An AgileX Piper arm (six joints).
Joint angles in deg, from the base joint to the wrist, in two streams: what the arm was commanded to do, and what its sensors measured. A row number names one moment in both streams.
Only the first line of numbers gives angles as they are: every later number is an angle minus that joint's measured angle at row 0.
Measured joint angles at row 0: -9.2, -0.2, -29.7, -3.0, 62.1, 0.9
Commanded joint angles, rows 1 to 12: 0.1, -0.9, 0.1, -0.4, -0.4, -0.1; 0.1, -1.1, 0.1, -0.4, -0.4, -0.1; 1.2, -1.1, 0.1, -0.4, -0.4, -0.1; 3.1, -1.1, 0.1, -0.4, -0.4, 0.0; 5.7, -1.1, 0.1, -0.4, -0.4, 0.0; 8.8, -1.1, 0.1, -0.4, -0.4, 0.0; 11.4, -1.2, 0.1, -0.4, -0.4, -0.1; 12.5, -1.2, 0.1, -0.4, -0.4, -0.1; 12.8, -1.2, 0.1, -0.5, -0.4, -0.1; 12.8, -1.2, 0.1, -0.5, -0.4, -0.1; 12.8, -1.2, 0.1, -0.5, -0.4, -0.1; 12.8, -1.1, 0.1, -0.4, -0.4, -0.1
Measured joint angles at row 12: 12.6, -0.1, 0.0, 0.0, -0.1, 0.0
